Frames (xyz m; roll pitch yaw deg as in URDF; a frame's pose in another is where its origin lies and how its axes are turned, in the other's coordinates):
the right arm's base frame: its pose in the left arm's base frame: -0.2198 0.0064 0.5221 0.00 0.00 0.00
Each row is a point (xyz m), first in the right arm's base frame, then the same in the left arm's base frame.
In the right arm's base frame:
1: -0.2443 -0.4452 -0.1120
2: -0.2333 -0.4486 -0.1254
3: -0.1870 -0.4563 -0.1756
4: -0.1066 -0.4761 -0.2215
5: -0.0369 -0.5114 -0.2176
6: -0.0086 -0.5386 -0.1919
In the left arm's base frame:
1: -0.4641 -0.4388 0.4101
2: -0.4531 -0.4422 0.3967
3: -0.4068 -0.4499 0.3465
4: -0.3264 -0.4697 0.3006
5: -0.2567 -0.5050 0.3045
6: -0.2284 -0.5322 0.3302

